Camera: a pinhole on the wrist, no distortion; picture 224 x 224 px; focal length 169.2 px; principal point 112.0 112.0 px. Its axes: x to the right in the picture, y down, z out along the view. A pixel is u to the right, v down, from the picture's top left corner.
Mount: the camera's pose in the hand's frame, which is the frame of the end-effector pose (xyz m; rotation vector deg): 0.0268 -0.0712 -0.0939 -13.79 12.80 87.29
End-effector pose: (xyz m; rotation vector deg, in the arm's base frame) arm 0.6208 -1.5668 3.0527 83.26 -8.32 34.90
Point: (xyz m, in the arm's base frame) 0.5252 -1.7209 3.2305
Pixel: 214.9 154.9
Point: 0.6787 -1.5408 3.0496
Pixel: 140.9 60.1
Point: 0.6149 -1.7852 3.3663
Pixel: 204.8 97.2
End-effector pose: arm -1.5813 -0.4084 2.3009 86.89 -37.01 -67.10
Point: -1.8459 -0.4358 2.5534
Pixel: 170.7 187.9
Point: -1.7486 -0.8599 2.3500
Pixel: 144.7 10.9
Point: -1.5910 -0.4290 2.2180
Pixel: 56.7 83.6
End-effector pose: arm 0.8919 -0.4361 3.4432 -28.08 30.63 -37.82
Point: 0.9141 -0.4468 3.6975
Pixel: 9.1 160.1
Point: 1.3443 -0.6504 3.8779
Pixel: 23.3 22.6
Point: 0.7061 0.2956 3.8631
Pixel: outside the picture
